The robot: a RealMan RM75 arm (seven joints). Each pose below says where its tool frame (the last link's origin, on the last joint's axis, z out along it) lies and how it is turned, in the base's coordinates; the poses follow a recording.
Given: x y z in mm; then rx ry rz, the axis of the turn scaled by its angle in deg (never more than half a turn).
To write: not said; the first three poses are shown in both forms.
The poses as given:
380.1, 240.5, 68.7, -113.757, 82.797, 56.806
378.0, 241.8, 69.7, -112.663, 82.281, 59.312
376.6, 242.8, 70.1, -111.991, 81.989, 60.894
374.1, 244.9, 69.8, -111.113, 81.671, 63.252
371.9, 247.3, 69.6, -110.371, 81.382, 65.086
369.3, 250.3, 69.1, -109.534, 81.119, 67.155
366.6, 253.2, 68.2, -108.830, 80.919, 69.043
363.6, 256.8, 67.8, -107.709, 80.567, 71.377
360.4, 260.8, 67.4, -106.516, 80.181, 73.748
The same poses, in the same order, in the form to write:
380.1, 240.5, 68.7, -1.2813, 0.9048, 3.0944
378.0, 241.8, 69.7, -1.3004, 0.9352, 3.0647
376.6, 242.8, 70.1, -1.3145, 0.9536, 3.0436
374.1, 244.9, 69.8, -1.3394, 0.9779, 3.0069
371.9, 247.3, 69.6, -1.3603, 0.9972, 2.9772
369.3, 250.3, 69.1, -1.3875, 1.0176, 2.9401
366.6, 253.2, 68.2, -1.4150, 1.0344, 2.9028
363.6, 256.8, 67.8, -1.4523, 1.0577, 2.8557
360.4, 260.8, 67.4, -1.4945, 1.0808, 2.8036

